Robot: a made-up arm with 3 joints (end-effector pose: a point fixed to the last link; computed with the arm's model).
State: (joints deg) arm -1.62 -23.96 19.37
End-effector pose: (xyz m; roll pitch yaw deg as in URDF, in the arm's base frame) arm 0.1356 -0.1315 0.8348 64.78 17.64 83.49
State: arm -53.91 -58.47 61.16
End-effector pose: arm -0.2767 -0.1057 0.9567 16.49 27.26 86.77
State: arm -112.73 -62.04 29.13
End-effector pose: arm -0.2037 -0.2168 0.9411 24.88 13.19 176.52
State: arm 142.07 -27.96 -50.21
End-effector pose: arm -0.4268 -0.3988 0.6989 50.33 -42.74 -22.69
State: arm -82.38 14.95 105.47
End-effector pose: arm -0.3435 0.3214 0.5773 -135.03 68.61 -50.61
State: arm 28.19 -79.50 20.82
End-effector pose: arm -0.2682 -0.0717 0.9097 9.83 3.71 41.31
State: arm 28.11 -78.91 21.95
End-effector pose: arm -0.2650 -0.0711 0.9116 10.30 4.12 40.31
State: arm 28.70 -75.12 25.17
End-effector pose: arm -0.2389 -0.0762 0.9220 13.52 6.27 36.87
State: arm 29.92 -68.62 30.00
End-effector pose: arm -0.1914 -0.0885 0.9359 18.73 10.50 31.82
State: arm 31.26 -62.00 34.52
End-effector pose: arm -0.1411 -0.1048 0.9449 23.66 15.43 27.47
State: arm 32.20 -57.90 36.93
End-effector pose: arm -0.1095 -0.1175 0.9473 26.63 18.62 25.31
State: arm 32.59 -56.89 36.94
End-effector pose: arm -0.1017 -0.1224 0.9471 27.53 19.16 25.21
